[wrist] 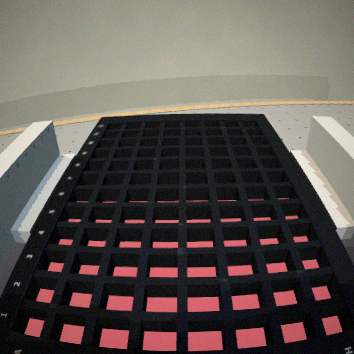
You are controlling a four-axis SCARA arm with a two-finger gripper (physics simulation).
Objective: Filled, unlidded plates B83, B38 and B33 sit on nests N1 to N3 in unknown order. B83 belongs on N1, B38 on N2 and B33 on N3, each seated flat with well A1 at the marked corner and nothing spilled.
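Places are measured from the arm's base along level axes (x left, y back, z up), in millimetres.
Pixels of known places: gripper, fingertip midpoint: [181, 138].
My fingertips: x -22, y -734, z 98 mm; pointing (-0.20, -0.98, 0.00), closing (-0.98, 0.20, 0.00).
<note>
Behind a point stands the place of what it marks.
A black well plate [182, 226] @(x -14, y -691, z 94 mm) with square wells fills the lower middle of the wrist view. Pink liquid shows in the wells of the nearer rows; the far wells look dark. Numbers run along its left edge, with the letter A at the bottom left and H at the bottom right. No plate label such as B83, B38 or B33 can be read. My gripper [181, 138] @(x -23, y -734, z 98 mm) is shut on this plate, with one pale finger along each long side. The plate sits level between the fingers. The plate's underside is hidden, and nests N1 to N3 do not show.
Beyond the plate's far edge lies a grey perforated table top [285, 116] @(x -204, y -950, z 13 mm) with a thin orange-yellow edge line [200, 106] @(x -112, y -1042, z 0 mm). A plain grey-green surface [175, 45] rises behind it, with a darker band across its lower part.
</note>
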